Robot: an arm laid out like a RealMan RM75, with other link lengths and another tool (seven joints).
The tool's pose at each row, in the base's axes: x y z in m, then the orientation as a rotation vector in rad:
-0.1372 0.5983 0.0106 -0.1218 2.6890 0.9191
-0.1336 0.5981 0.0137 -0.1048 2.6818 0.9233
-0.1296 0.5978 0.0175 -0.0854 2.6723 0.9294
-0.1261 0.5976 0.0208 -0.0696 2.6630 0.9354
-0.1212 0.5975 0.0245 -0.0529 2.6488 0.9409
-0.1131 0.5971 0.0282 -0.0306 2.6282 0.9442
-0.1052 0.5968 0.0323 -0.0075 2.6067 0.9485
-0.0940 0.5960 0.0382 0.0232 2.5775 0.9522
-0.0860 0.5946 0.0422 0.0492 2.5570 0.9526
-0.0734 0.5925 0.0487 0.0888 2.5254 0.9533
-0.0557 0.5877 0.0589 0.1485 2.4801 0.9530
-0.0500 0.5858 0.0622 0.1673 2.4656 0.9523
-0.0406 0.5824 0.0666 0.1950 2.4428 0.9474
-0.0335 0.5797 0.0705 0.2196 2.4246 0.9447
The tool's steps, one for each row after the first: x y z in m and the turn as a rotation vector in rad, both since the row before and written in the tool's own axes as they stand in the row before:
-0.0044 0.0010 -0.0016 -0.0023 -0.0098 0.0095
-0.0050 0.0013 -0.0020 -0.0038 -0.0120 0.0108
-0.0044 0.0013 -0.0016 -0.0041 -0.0108 0.0086
-0.0058 0.0014 -0.0014 -0.0047 -0.0155 0.0078
-0.0089 0.0008 -0.0006 -0.0041 -0.0231 0.0092
-0.0088 0.0012 -0.0006 -0.0049 -0.0237 0.0099
-0.0125 0.0016 -0.0009 -0.0054 -0.0325 0.0129
-0.0090 0.0005 -0.0007 -0.0017 -0.0243 0.0118
-0.0143 0.0012 -0.0009 -0.0028 -0.0371 0.0183
-0.0208 0.0013 -0.0023 -0.0028 -0.0535 0.0290
-0.0068 0.0003 -0.0006 -0.0005 -0.0171 0.0092
-0.0109 -0.0002 -0.0003 0.0013 -0.0275 0.0123
-0.0085 0.0002 -0.0004 0.0008 -0.0219 0.0121

